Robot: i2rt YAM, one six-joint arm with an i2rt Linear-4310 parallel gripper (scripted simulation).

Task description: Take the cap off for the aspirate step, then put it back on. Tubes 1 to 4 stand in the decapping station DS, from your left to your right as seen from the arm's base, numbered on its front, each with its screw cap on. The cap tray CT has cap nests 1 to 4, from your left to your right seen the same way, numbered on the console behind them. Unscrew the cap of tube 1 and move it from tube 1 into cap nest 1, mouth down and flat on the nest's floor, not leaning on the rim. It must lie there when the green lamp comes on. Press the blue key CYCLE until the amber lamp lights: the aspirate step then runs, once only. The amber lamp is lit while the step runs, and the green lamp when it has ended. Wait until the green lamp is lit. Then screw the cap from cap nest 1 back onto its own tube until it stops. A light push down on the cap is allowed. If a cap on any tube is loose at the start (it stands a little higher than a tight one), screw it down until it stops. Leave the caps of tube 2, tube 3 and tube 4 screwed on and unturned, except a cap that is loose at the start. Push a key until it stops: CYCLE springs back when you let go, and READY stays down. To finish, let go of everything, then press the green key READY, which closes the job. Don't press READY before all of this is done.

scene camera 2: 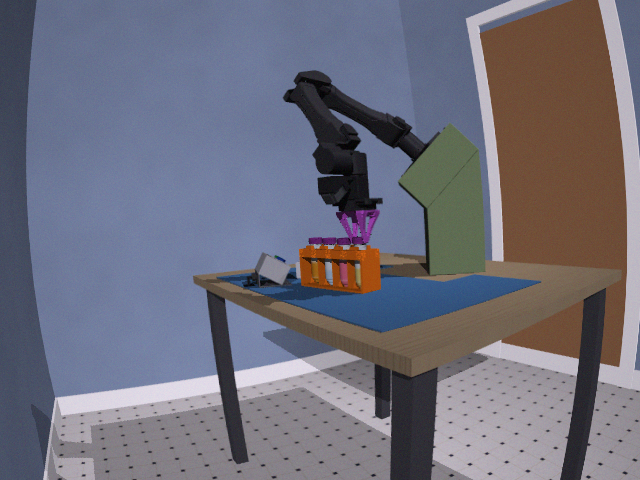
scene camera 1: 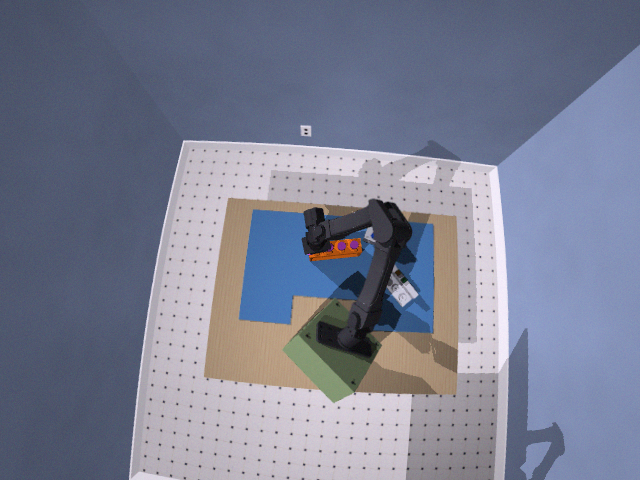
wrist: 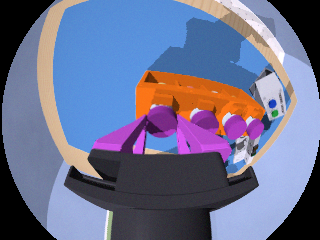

I see my gripper and a grey key box.
My gripper is seen too in the wrist view.
